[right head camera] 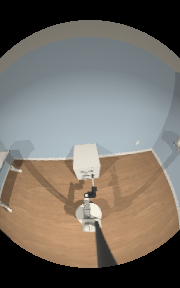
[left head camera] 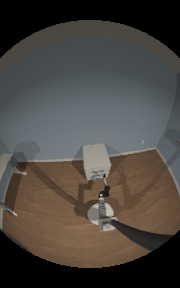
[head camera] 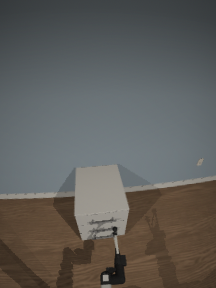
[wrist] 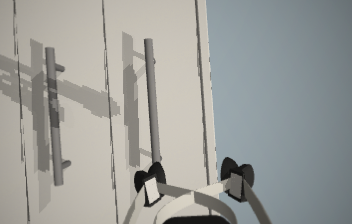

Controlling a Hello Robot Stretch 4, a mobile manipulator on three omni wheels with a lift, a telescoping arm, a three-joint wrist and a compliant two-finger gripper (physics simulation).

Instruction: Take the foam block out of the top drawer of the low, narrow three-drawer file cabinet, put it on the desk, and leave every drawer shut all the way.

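Places are measured from the robot's base along level axes (x ahead, y left, z up), in centimetres.
Pixels of known places: gripper, fingertip midpoint: (right head camera: 91, 174) (left head camera: 103, 174) (head camera: 114, 229) (wrist: 192, 173).
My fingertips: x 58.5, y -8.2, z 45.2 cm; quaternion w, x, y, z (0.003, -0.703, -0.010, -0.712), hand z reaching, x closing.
Ahead of a thing's pixels: the offset from my fingertips to its middle. "*": to the spot under its first point. Level surfaces: height alone.
The low white file cabinet @[dx +38.2, dy +10.2, dz -22.0 cm] (head camera: 99, 187) (left head camera: 95, 154) (right head camera: 86, 154) stands against the wall, its three drawers looking shut. In the wrist view, turned on its side, the top drawer front @[dx +12.7, dy +8.3, dz -5.4 cm] (wrist: 177, 90) is at the right with its grey bar handle (wrist: 152, 95); the middle drawer's handle @[* dx +8.1, dy +8.1, dz -20.5 cm] (wrist: 54, 115) is further left. My gripper (wrist: 192, 173) (head camera: 115, 230) (left head camera: 104, 176) (right head camera: 93, 176) is open and empty in front of the cabinet. Its left fingertip appears at the lower end of the top handle, the right one past the cabinet's top edge; contact cannot be told. The foam block does not show.
A white desk @[dz +23.6 cm] (right head camera: 3, 159) shows in part at the far left, with its legs (right head camera: 16, 170) on the wooden floor. A small plate @[dx +74.1, dy -116.4, dz -8.0 cm] (head camera: 200, 162) is on the blue wall to the right. My round base (right head camera: 95, 212) stands in front of the cabinet.
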